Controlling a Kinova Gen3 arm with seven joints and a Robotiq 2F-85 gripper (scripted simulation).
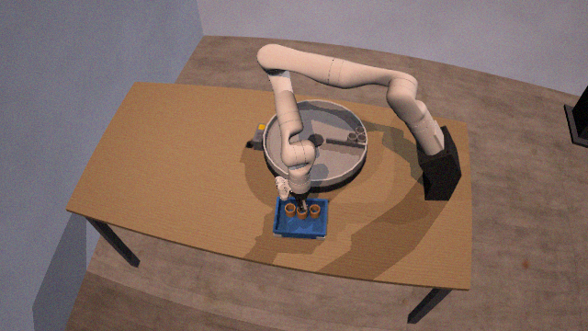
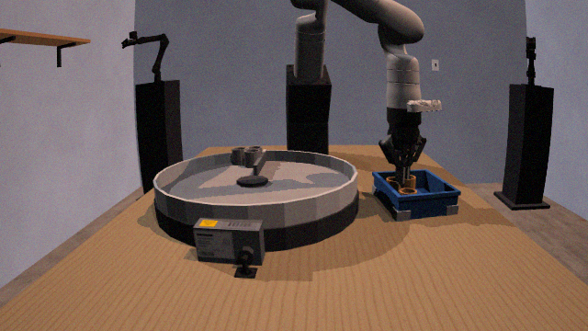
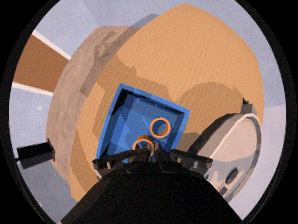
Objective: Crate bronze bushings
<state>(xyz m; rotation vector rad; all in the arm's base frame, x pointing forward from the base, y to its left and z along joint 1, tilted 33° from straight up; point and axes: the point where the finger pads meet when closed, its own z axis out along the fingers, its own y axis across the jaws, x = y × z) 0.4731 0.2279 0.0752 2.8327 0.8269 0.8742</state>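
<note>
The blue crate is 10 mm behind my hand, 30 mm to the left of it and 40 mm below it.
</note>
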